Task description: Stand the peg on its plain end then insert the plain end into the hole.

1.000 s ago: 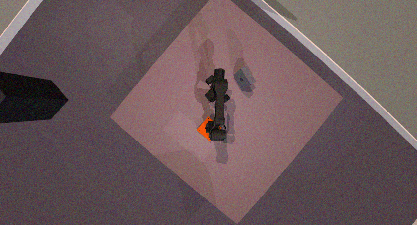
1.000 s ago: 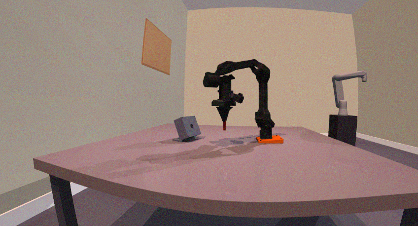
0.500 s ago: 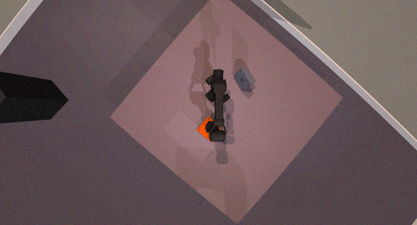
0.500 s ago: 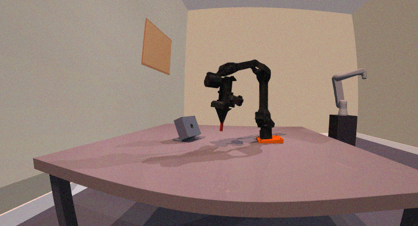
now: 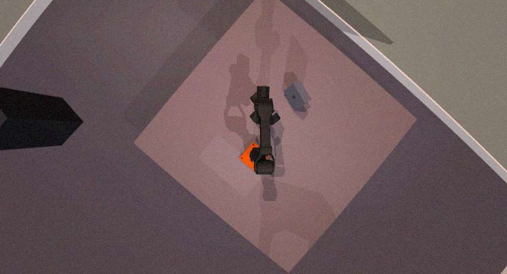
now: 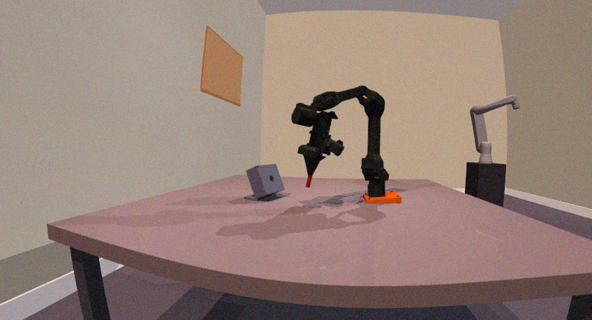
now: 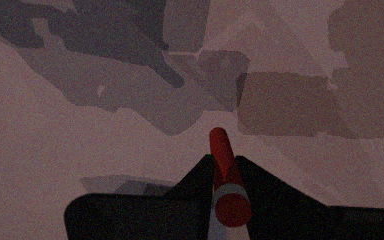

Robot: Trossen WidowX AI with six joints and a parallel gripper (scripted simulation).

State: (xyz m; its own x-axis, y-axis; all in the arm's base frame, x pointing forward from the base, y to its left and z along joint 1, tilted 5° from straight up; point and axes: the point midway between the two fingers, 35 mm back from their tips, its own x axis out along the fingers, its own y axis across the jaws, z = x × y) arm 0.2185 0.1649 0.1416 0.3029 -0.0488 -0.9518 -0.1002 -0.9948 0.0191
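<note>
Now: the sloped panel 19 cm ahead of my gripper tip, 7 cm to the right of it and 4 cm below it. Also, from my gripper tip: red peg: 2 cm above.
</note>
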